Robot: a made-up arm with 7 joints.
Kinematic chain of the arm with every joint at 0, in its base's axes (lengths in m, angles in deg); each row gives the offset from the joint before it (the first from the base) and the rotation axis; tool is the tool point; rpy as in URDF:
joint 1: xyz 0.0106 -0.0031 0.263 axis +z
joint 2: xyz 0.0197 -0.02 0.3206 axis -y
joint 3: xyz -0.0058 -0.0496 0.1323 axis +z
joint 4: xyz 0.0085 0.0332 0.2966 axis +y
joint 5: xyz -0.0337 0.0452 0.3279 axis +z
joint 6: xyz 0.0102 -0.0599 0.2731 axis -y
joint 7: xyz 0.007 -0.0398 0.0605 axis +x
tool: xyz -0.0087 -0.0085 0.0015 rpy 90 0 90
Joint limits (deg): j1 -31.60..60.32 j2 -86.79..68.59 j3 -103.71..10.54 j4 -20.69..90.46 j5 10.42..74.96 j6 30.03..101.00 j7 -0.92..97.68
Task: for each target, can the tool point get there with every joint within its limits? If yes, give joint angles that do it. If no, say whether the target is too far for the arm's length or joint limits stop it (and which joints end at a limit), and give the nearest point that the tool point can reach.
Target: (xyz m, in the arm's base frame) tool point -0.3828 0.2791 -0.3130
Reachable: no: joint limits stop it (at a limit: joint 1, joint 2, joint 3, joint 4, joint 5, joint 6, joint 7) | nearest point 0.1462 0.3957 -0.0350 | short by 0.609 m
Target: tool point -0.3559 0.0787 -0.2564
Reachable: no: joint limits stop it (at a limit: joint 1, joint 2, joint 3, joint 4, joint 5, joint 6) | nearest point 0.1457 0.3956 -0.0340 | short by 0.634 m
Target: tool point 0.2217 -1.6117 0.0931
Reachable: no: too far | nearest point 0.2910 -0.9128 0.3692 | short by 0.755 m
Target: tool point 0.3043 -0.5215 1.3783
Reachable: yes | joints 33.82 6.48 -85.90 51.87 53.51 48.92 90.25
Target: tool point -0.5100 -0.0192 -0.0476
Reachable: no: joint limits stop it (at a limit: joint 1, joint 2, joint 3, joint 4, joint 6, joint 7) | nearest point -0.6957 -0.3205 0.5685 | short by 0.710 m
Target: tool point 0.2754 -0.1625 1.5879
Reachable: yes | joints -8.59 -15.67 -49.12 6.47 17.34 80.91 25.79
